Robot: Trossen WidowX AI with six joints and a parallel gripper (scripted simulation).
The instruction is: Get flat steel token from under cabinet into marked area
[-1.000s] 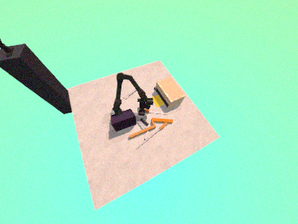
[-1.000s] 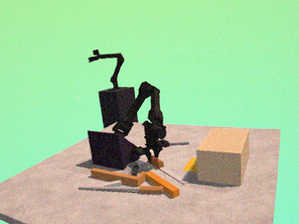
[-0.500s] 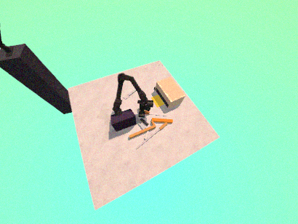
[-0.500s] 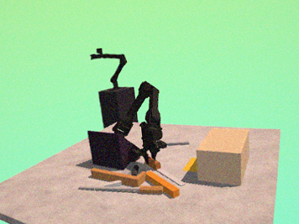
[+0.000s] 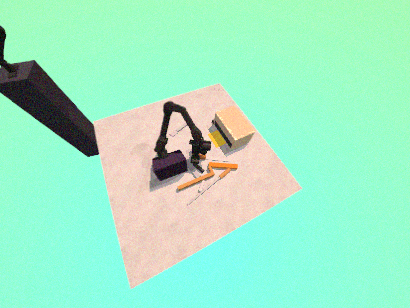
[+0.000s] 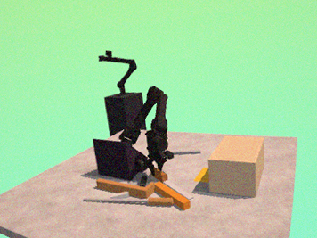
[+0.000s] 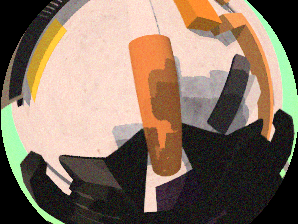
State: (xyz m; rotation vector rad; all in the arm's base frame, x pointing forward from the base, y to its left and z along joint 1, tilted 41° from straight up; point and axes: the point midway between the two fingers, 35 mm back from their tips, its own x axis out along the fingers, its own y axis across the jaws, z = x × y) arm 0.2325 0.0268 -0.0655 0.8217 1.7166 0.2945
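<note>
My gripper tip is 60 mm to the left of the dark-handled tool and 30 mm past it. From my gripper tip the other things lie so: orange bar: 180 mm ahead, 130 mm to the right.
</note>
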